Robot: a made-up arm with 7 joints. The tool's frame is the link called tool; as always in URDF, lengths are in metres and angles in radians. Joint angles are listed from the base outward.
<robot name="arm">
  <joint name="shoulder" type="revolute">
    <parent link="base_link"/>
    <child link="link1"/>
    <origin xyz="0.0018 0.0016 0.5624" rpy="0 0 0"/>
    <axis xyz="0 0 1"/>
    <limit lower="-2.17" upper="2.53"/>
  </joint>
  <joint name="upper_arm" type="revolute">
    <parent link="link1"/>
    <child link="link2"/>
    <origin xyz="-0.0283 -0.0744 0.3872" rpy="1.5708 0 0"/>
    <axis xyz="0 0 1"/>
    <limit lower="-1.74" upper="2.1"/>
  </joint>
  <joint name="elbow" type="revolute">
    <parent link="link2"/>
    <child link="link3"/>
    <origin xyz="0.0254 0.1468 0.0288" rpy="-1.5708 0 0"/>
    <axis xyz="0 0 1"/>
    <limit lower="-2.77" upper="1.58"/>
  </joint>
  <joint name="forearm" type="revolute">
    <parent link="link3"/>
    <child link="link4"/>
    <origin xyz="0.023 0.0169 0.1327" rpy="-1.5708 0 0"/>
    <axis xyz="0 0 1"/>
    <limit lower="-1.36" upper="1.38"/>
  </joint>
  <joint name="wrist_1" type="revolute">
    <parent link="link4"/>
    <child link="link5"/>
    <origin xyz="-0.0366 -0.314 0.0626" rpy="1.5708 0 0"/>
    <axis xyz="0 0 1"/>
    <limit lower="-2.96" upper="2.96"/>
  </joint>
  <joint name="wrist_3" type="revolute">
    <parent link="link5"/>
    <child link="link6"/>
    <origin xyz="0.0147 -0.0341 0.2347" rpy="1.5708 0 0"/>
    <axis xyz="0 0 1"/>
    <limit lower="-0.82" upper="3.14"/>
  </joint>
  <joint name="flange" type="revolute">
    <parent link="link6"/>
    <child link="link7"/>
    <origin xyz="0.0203 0.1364 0.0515" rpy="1.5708 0 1.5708"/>
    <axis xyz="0 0 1"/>
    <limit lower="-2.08" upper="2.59"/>
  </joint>
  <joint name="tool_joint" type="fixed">
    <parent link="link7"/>
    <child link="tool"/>
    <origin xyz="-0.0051 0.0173 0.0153" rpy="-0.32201 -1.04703 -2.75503"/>
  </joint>
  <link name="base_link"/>
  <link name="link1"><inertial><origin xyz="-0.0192 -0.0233 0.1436"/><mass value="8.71"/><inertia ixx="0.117" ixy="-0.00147" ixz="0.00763" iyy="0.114" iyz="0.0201" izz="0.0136"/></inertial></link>
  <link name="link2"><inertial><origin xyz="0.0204 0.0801 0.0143"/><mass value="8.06"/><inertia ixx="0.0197" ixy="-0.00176" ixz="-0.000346" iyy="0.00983" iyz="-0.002" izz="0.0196"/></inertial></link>
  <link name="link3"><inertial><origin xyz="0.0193 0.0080 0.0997"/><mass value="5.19"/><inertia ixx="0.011" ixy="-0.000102" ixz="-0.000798" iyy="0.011" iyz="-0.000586" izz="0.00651"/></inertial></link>
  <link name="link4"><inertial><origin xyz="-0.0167 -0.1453 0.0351"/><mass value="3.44"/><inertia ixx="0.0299" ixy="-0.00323" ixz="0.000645" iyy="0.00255" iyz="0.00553" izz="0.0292"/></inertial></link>
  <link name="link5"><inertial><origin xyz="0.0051 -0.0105 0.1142"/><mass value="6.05"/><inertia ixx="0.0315" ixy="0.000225" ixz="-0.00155" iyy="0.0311" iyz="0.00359" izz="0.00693"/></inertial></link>
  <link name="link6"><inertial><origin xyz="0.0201 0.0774 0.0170"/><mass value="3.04"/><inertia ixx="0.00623" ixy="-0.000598" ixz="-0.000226" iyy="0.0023" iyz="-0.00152" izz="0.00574"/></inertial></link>
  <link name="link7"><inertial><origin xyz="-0.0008 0.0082 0.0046"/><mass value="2.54"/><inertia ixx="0.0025" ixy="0" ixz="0" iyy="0.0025" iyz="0" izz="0.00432"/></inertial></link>
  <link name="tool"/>
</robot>
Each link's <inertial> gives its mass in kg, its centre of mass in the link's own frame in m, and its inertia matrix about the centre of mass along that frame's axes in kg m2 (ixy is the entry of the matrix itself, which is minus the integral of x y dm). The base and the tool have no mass. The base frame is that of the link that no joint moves.
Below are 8 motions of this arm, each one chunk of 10 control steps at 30 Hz.
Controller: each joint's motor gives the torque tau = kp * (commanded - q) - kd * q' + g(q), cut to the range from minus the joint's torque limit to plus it. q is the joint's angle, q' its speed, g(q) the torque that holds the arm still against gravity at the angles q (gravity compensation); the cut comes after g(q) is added. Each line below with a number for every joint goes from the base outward.
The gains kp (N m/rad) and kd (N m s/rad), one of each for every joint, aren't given. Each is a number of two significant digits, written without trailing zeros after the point. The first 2 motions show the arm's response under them.
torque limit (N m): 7 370 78 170 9.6 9 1.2
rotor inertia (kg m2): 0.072 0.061 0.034 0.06 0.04 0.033 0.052
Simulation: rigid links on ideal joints. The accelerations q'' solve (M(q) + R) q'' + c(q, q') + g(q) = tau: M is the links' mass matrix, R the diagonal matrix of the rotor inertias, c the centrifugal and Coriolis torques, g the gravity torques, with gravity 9.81 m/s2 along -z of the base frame. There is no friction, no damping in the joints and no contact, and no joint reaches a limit. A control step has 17 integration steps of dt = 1/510 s. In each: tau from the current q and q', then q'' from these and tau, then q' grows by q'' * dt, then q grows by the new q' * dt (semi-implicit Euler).
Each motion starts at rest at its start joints. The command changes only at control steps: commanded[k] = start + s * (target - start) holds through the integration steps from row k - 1 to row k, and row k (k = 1, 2, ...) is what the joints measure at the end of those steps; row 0 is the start. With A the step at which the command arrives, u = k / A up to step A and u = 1 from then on. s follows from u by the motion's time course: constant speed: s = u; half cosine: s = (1 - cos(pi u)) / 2; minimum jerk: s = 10 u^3 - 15 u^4 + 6 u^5; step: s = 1 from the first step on.
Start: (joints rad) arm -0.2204 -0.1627 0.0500 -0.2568 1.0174 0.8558 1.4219
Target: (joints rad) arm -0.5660 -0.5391 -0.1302 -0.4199 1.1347 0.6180 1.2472
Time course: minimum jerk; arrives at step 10
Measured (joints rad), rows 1 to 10:
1: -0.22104 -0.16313 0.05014 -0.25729 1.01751 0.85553 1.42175
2: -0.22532 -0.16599 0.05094 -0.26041 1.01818 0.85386 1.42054
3: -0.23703 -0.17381 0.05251 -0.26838 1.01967 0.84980 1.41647
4: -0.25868 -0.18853 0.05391 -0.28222 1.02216 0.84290 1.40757
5: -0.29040 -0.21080 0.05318 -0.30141 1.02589 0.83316 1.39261
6: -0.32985 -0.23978 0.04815 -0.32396 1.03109 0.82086 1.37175
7: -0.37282 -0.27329 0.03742 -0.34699 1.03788 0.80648 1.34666
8: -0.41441 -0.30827 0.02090 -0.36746 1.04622 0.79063 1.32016
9: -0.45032 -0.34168 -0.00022 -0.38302 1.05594 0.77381 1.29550
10: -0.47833 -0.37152 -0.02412 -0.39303 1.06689 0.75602 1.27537
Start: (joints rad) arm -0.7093 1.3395 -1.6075 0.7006 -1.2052 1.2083 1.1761
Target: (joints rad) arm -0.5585 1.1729 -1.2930 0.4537 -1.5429 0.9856 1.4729
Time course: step
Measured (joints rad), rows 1 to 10:
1: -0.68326 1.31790 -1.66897 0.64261 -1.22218 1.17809 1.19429
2: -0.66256 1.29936 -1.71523 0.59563 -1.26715 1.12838 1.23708
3: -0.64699 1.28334 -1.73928 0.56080 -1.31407 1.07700 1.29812
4: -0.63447 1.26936 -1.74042 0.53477 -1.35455 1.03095 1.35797
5: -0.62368 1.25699 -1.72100 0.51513 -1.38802 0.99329 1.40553
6: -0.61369 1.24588 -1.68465 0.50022 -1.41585 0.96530 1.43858
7: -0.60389 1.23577 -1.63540 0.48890 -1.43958 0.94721 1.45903
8: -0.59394 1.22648 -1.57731 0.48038 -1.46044 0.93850 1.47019
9: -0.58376 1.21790 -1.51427 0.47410 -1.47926 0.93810 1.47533
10: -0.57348 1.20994 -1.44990 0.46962 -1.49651 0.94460 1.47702
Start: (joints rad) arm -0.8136 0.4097 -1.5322 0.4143 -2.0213 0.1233 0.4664
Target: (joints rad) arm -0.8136 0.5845 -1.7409 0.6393 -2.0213 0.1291 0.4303
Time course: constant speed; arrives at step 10
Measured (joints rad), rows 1 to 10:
1: -0.81509 0.41195 -1.52140 0.41817 -2.02304 0.12254 0.46594
2: -0.81731 0.41626 -1.50448 0.42590 -2.02524 0.12242 0.46464
3: -0.81940 0.42240 -1.48623 0.43690 -2.02764 0.12354 0.46252
4: -0.82088 0.43015 -1.46993 0.45067 -2.03009 0.12611 0.45974
5: -0.82152 0.43929 -1.45759 0.46672 -2.03248 0.13004 0.45650
6: -0.82128 0.44966 -1.45024 0.48462 -2.03473 0.13509 0.45297
7: -0.82020 0.46109 -1.44815 0.50398 -2.03677 0.14094 0.44929
8: -0.81839 0.47343 -1.45118 0.52445 -2.03854 0.14723 0.44553
9: -0.81599 0.48657 -1.45892 0.54578 -2.04003 0.15363 0.44175
10: -0.81316 0.50040 -1.47084 0.56772 -2.04121 0.15983 0.43797

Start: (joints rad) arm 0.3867 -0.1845 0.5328 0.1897 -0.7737 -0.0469 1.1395
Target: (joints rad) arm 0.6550 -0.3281 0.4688 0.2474 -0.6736 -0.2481 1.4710
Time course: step
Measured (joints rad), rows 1 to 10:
1: 0.37910 -0.19775 0.57355 0.18873 -0.78862 -0.02137 1.15267
2: 0.37506 -0.21251 0.59444 0.19414 -0.78937 -0.00071 1.19034
3: 0.38119 -0.22703 0.59135 0.20108 -0.78131 0.00025 1.25162
4: 0.39715 -0.24088 0.57177 0.20841 -0.76894 -0.01627 1.32076
5: 0.42163 -0.25383 0.54210 0.21569 -0.75445 -0.04520 1.37982
6: 0.45315 -0.26575 0.50705 0.22266 -0.73925 -0.08166 1.42284
7: 0.48929 -0.27663 0.47157 0.22945 -0.72434 -0.12090 1.45049
8: 0.52425 -0.28660 0.44335 0.23655 -0.70912 -0.15807 1.46628
9: 0.55560 -0.29555 0.42363 0.24326 -0.69340 -0.19235 1.47406
10: 0.58266 -0.30336 0.41170 0.24902 -0.67833 -0.22326 1.47699

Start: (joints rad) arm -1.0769 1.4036 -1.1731 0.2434 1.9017 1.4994 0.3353
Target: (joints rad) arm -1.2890 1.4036 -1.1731 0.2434 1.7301 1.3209 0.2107
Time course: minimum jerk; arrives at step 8
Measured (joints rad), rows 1 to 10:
1: -1.07697 1.40359 -1.17317 0.24347 1.90146 1.49928 0.33508
2: -1.07750 1.40351 -1.17369 0.24393 1.89979 1.49838 0.33341
3: -1.07907 1.40330 -1.17531 0.24502 1.89485 1.49543 0.32812
4: -1.08128 1.40304 -1.17656 0.24597 1.88410 1.48879 0.31728
5: -1.08404 1.40281 -1.17730 0.24669 1.86749 1.47742 0.30064
6: -1.08747 1.40261 -1.17847 0.24721 1.84715 1.46171 0.27998
7: -1.09175 1.40248 -1.18101 0.24755 1.82615 1.44329 0.25858
8: -1.09699 1.40245 -1.18529 0.24776 1.80720 1.42441 0.23989
9: -1.10320 1.40251 -1.19083 0.24785 1.79125 1.40684 0.22583
10: -1.11033 1.40265 -1.19690 0.24789 1.77815 1.39150 0.21653

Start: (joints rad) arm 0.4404 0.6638 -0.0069 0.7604 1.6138 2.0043 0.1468
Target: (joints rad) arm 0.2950 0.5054 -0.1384 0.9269 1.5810 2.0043 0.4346
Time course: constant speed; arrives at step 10
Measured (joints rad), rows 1 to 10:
1: 0.43788 0.66287 -0.00701 0.76181 1.61064 2.00451 0.15069
2: 0.43151 0.66022 -0.00742 0.76597 1.60419 2.00487 0.16136
3: 0.42207 0.65566 -0.00810 0.77304 1.59652 2.00520 0.17843
4: 0.41069 0.64924 -0.00890 0.78272 1.58931 2.00534 0.20043
5: 0.39825 0.64110 -0.00971 0.79458 1.58352 2.00514 0.22579
6: 0.38538 0.63147 -0.01049 0.80816 1.57947 2.00452 0.25322
7: 0.37244 0.62057 -0.01128 0.82304 1.57709 2.00348 0.28179
8: 0.35958 0.60862 -0.01215 0.83886 1.57608 2.00205 0.31089
9: 0.34686 0.59581 -0.01319 0.85531 1.57606 2.00031 0.34017
10: 0.33428 0.58232 -0.01450 0.87218 1.57664 1.99838 0.36943

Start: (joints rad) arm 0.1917 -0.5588 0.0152 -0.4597 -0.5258 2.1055 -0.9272
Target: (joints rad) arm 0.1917 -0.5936 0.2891 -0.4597 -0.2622 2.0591 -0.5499
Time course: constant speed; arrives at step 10
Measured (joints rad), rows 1 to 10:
1: 0.19157 -0.55916 0.01509 -0.46004 -0.52369 2.10475 -0.92287
2: 0.19150 -0.55991 0.01536 -0.46046 -0.51822 2.10313 -0.91021
3: 0.19164 -0.56107 0.01664 -0.46081 -0.50940 2.10075 -0.88908
4: 0.19202 -0.56262 0.01951 -0.46102 -0.49748 2.09775 -0.86105
5: 0.19260 -0.56451 0.02442 -0.46108 -0.48285 2.09429 -0.82815
6: 0.19331 -0.56669 0.03173 -0.46104 -0.46588 2.09046 -0.79221
7: 0.19410 -0.56912 0.04168 -0.46091 -0.44696 2.08633 -0.75459
8: 0.19488 -0.57174 0.05446 -0.46076 -0.42640 2.08195 -0.71621
9: 0.19559 -0.57450 0.07015 -0.46060 -0.40448 2.07732 -0.67761
10: 0.19620 -0.57736 0.08877 -0.46047 -0.38144 2.07245 -0.63906

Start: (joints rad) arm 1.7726 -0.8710 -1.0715 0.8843 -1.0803 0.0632 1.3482
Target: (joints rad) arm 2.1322 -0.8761 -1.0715 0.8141 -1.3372 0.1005 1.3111
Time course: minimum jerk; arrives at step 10
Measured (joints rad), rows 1 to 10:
1: 1.77265 -0.87104 -1.07162 0.88426 -1.08048 0.06309 1.34817
2: 1.77306 -0.87126 -1.07252 0.88400 -1.08177 0.06229 1.34794
3: 1.77447 -0.87183 -1.07530 0.88313 -1.08576 0.05996 1.34717
4: 1.77560 -0.87253 -1.07807 0.88003 -1.09514 0.05599 1.34541
5: 1.77607 -0.87325 -1.08045 0.87451 -1.11160 0.05217 1.34233
6: 1.77628 -0.87396 -1.08311 0.86708 -1.13466 0.04992 1.33792
7: 1.77706 -0.87459 -1.08703 0.85861 -1.16225 0.04993 1.33257
8: 1.77938 -0.87508 -1.09319 0.85015 -1.19133 0.05218 1.32690
9: 1.78409 -0.87537 -1.10222 0.84265 -1.21867 0.05601 1.32164
10: 1.79158 -0.87547 -1.11401 0.83662 -1.24192 0.06034 1.31737

